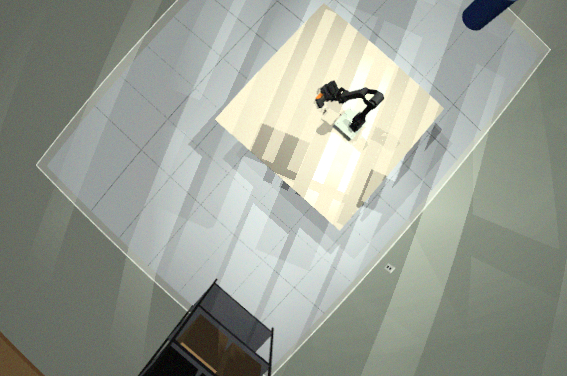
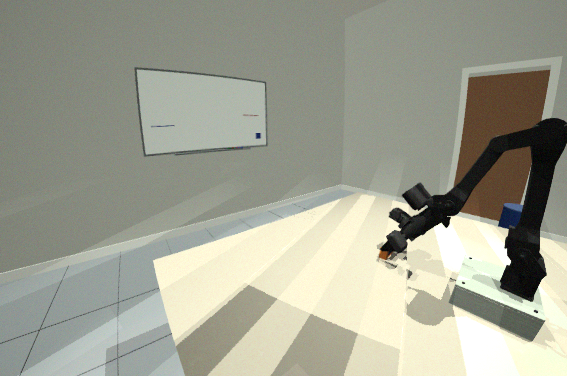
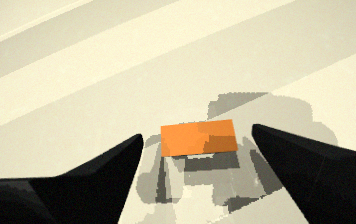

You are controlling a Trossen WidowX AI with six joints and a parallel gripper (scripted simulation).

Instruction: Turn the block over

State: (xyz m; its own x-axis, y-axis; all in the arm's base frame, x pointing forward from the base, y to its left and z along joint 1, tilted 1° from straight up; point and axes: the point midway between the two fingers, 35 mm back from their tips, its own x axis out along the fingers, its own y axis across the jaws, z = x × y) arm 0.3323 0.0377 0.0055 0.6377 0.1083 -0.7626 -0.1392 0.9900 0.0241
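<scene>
The orange block lies 2 cm below my gripper tip and 1 cm behind it.
</scene>
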